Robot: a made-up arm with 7 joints.
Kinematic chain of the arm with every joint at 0, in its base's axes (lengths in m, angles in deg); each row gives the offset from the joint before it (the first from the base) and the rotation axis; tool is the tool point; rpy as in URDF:
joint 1: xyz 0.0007 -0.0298 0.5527 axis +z
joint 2: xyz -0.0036 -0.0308 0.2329 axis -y
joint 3: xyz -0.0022 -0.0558 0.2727 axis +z
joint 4: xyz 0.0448 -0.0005 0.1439 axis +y
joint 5: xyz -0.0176 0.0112 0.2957 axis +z
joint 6: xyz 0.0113 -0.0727 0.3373 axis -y
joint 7: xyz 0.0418 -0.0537 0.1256 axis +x
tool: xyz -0.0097 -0.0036 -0.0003 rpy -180 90 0
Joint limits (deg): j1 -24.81..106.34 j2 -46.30..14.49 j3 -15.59..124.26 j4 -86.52..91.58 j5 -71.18..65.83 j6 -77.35..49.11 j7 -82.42..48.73
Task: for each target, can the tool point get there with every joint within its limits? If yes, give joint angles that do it. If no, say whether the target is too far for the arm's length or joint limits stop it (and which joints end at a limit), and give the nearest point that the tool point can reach.
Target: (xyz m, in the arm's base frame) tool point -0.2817 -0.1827 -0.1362
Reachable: no: joint limits stop it (at a limit: joint 1, joint 2, joint 4) | nearest point -0.4295 0.4247 0.5232 | short by 0.909 m
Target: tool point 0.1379 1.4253 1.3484
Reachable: no: too far | nearest point 0.1031 1.0567 1.2466 | short by 0.384 m
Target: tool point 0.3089 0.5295 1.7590
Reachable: yes | joints 90.46 -40.01 37.03 -33.14 40.77 2.84 -18.76
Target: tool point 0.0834 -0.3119 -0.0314
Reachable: no: joint limits stop it (at a limit: joint 1, joint 2, joint 4) | nearest point 0.4806 -0.4855 0.4507 | short by 0.648 m
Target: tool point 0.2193 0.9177 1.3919
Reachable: yes | joints 86.22 -40.93 14.19 18.57 -21.34 -32.52 13.57
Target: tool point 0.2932 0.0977 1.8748
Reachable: yes | joints 56.40 -30.13 -2.92 -34.51 9.75 -19.25 -49.91
